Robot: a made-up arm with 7 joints. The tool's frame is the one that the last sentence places.
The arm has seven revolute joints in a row. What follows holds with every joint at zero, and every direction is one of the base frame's. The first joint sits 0.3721 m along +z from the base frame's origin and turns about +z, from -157.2 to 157.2 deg. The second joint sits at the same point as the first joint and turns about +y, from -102.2 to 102.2 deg. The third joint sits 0.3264 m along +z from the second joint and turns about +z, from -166.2 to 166.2 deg. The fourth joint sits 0.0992 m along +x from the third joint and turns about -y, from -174.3 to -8.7 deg. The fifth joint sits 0.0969 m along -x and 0.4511 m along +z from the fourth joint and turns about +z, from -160.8 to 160.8 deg. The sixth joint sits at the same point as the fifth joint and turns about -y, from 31.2 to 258.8 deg. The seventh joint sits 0.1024 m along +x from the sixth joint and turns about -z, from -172.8 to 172.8 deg. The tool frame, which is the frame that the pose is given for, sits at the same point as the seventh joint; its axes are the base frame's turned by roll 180, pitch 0 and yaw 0 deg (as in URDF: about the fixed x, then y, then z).
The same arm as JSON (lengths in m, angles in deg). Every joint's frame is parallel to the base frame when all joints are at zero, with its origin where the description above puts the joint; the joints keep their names.
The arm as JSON. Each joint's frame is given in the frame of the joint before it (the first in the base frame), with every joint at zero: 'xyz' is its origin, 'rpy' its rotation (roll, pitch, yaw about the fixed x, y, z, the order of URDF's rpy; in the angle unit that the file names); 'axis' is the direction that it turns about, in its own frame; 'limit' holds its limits. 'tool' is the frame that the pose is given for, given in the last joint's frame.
{"units": {"length": "m", "angle": "deg"}, "joints": [
  {"name": "joint 1", "type": "revolute", "origin": {"xyz": [0.0, 0.0, 0.3721], "rpy": [0.0, 0.0, 0.0]}, "axis": [0.0, 0.0, 1.0], "limit": {"lower": -157.2, "upper": 157.2}},
  {"name": "joint 2", "type": "revolute", "origin": {"xyz": [0.0, 0.0, 0.0], "rpy": [0.0, 0.0, 0.0]}, "axis": [0.0, 1.0, 0.0], "limit": {"lower": -102.2, "upper": 102.2}},
  {"name": "joint 3", "type": "revolute", "origin": {"xyz": [0.0, 0.0, 0.3264], "rpy": [0.0, 0.0, 0.0]}, "axis": [0.0, 0.0, 1.0], "limit": {"lower": -166.2, "upper": 166.2}},
  {"name": "joint 4", "type": "revolute", "origin": {"xyz": [0.0992, 0.0, 0.0], "rpy": [0.0, 0.0, 0.0]}, "axis": [0.0, -1.0, 0.0], "limit": {"lower": -174.3, "upper": -8.7}},
  {"name": "joint 5", "type": "revolute", "origin": {"xyz": [-0.0969, 0.0, 0.4511], "rpy": [0.0, 0.0, 0.0]}, "axis": [0.0, 0.0, 1.0], "limit": {"lower": -160.8, "upper": 160.8}},
  {"name": "joint 6", "type": "revolute", "origin": {"xyz": [0.0, 0.0, 0.0], "rpy": [0.0, 0.0, 0.0]}, "axis": [0.0, -1.0, 0.0], "limit": {"lower": 31.2, "upper": 258.8}},
  {"name": "joint 7", "type": "revolute", "origin": {"xyz": [0.1024, 0.0, 0.0], "rpy": [0.0, 0.0, 0.0]}, "axis": [0.0, 0.0, -1.0], "limit": {"lower": -172.8, "upper": 172.8}}
], "tool": {"origin": {"xyz": [0.0, 0.0, 0.0], "rpy": [180.0, 0.0, 0.0]}}}

